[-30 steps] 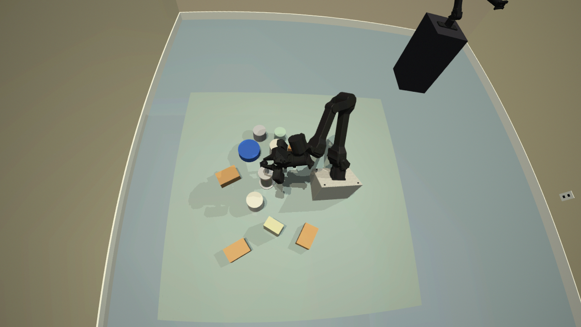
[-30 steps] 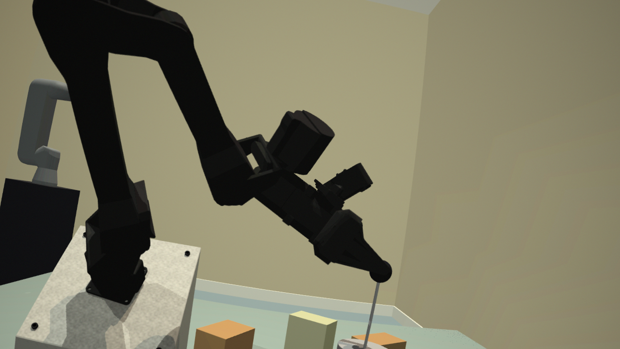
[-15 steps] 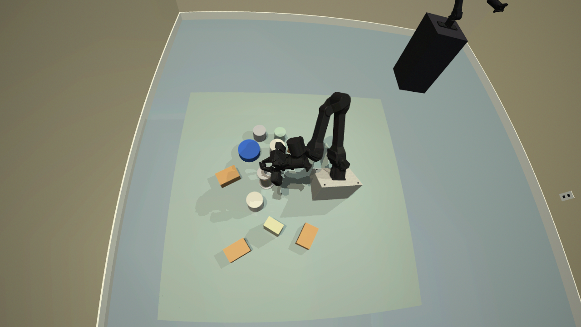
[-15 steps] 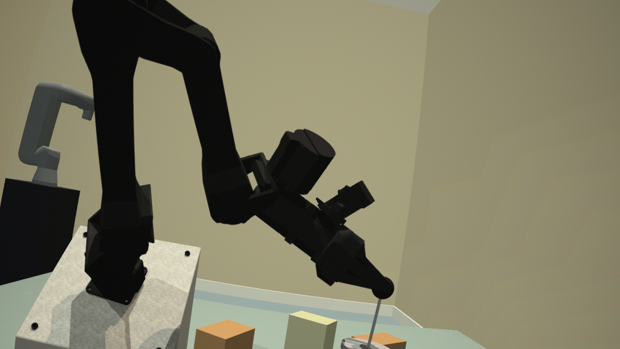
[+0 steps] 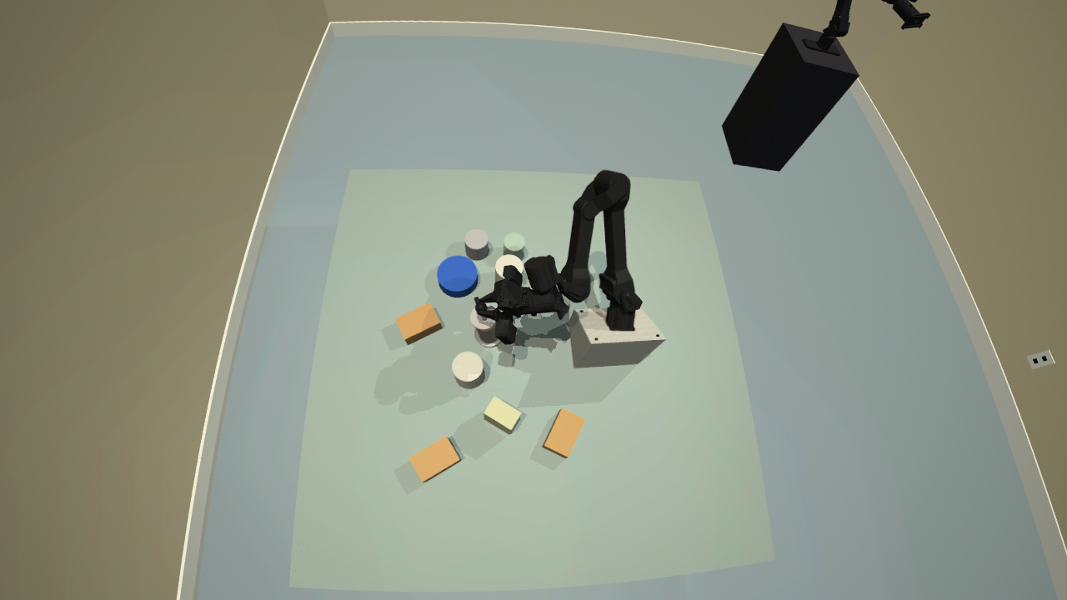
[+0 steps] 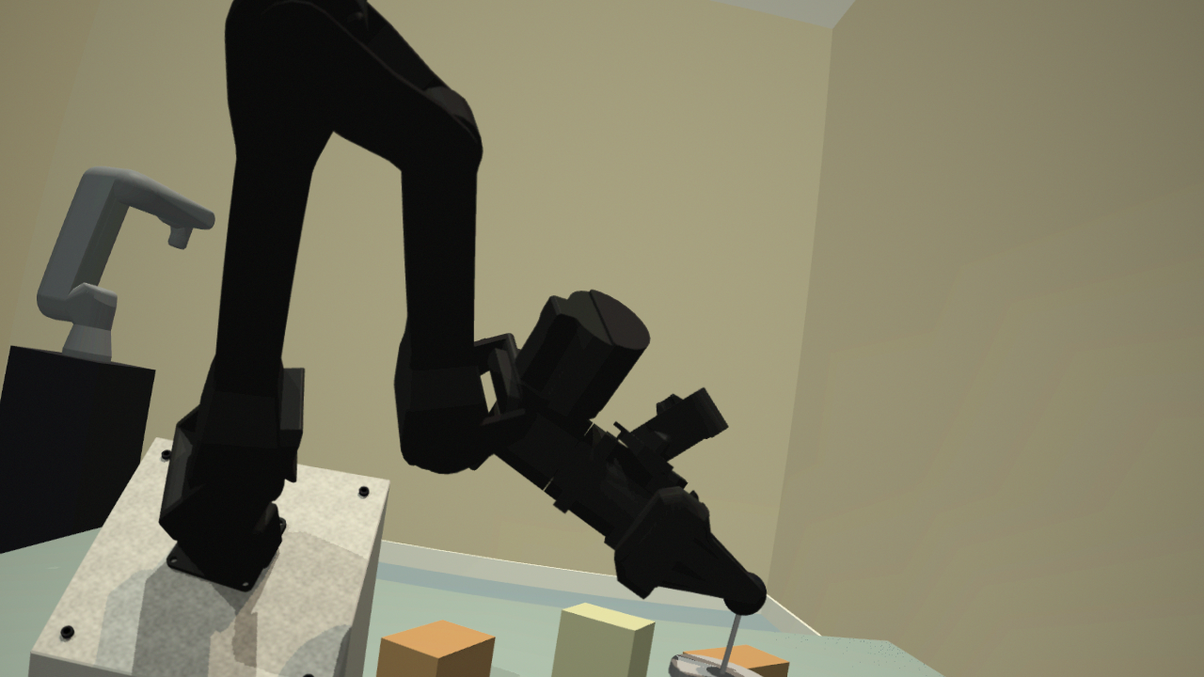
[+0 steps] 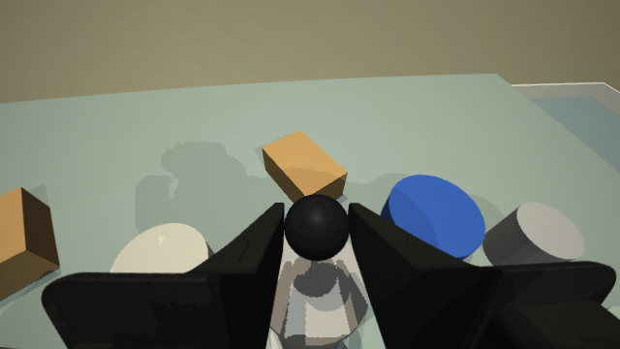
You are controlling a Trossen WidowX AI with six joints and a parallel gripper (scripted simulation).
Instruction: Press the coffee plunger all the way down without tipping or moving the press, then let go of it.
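Right now the coffee press is 10 cm below my gripper tip, 1 cm to the right of it and 1 cm behind it. The rest, counted from my gripper tip: blue cylinder (18 cm below, 17 cm to the right, 8 cm ahead); then grey cylinder (28 cm to the right, 17 cm below, 3 cm ahead); then pale yellow block (24 cm to the left, 15 cm below, 7 cm behind).
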